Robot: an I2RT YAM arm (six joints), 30 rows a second.
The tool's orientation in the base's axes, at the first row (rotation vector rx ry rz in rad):
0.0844, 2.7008, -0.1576
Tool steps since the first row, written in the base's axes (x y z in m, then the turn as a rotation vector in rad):
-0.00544, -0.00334, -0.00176, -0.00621, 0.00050, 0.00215
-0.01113, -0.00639, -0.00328, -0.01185, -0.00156, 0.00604
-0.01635, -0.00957, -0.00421, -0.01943, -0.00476, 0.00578
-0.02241, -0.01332, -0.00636, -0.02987, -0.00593, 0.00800
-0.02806, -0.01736, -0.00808, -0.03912, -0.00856, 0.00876
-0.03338, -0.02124, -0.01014, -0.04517, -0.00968, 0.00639
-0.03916, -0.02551, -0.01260, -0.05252, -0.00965, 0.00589
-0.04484, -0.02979, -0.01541, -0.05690, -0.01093, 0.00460
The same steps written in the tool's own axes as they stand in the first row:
0.00555, -0.00360, -0.00027, 0.00473, -0.00023, -0.00459
0.01124, -0.00695, -0.00089, 0.00811, -0.00313, -0.01019
0.01625, -0.01045, -0.00184, 0.01497, -0.00691, -0.01272
0.02251, -0.01447, -0.00197, 0.02344, -0.00917, -0.01892
0.02822, -0.01878, -0.00227, 0.03140, -0.01262, -0.02314
0.03377, -0.02287, -0.00215, 0.03784, -0.01401, -0.02339
0.03990, -0.02735, -0.00182, 0.04470, -0.01455, -0.02600
0.04608, -0.03180, -0.00113, 0.04917, -0.01606, -0.02651

